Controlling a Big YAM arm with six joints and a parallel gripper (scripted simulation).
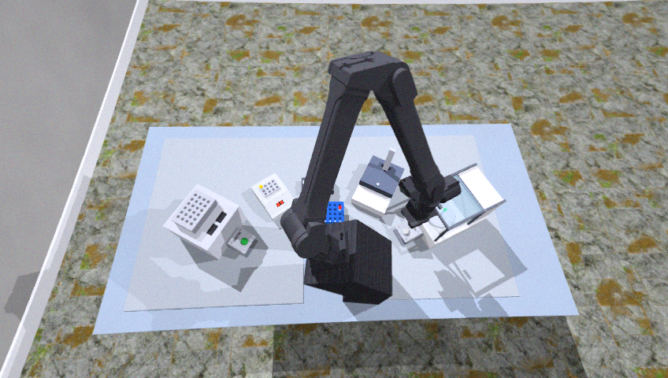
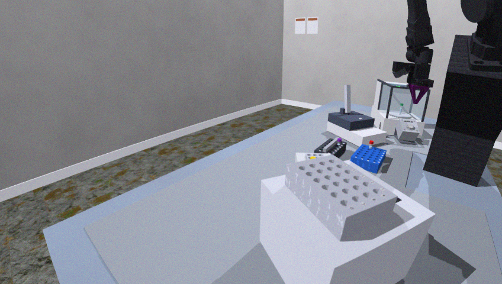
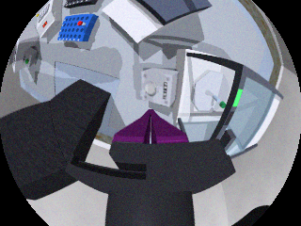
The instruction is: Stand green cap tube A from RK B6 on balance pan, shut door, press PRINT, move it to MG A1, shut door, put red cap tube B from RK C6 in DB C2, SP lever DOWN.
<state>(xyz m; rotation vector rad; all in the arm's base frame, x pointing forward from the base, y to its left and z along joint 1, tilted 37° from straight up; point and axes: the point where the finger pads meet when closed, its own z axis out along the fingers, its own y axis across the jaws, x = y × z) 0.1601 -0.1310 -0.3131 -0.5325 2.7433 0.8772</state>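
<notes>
Now: hand 110 mm to the left of the balance door, 50 mm short of it and 40 mm below it. Also, from my hand: white print key (100 mm below); then SP lever (260 mm ahead, 50 mm to the left, 30 mm below); then round pan (140 mm to the right, 90 mm below, 60 mm ahead).
</notes>
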